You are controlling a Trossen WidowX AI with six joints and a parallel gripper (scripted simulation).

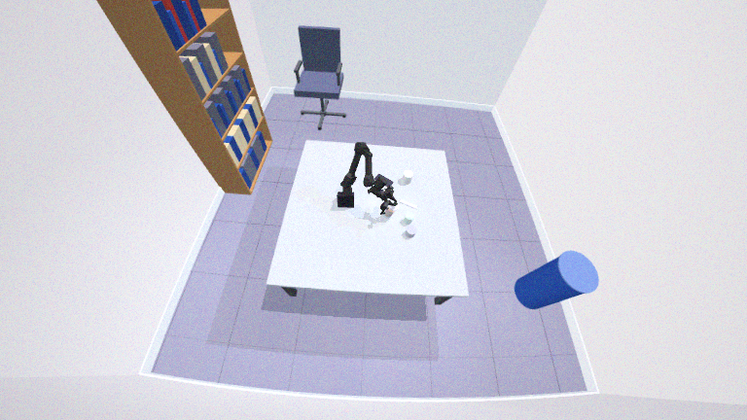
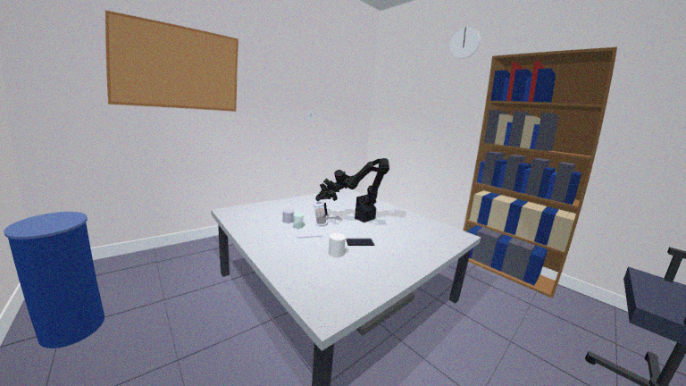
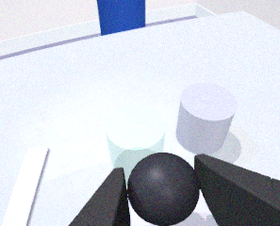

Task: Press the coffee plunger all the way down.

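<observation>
My gripper tip is now 8 cm above the coffee press, 4 cm past it and 1 cm to the right of it. Round my gripper tip: white cup (34 cm to the left, 15 cm ahead, 13 cm below).
</observation>
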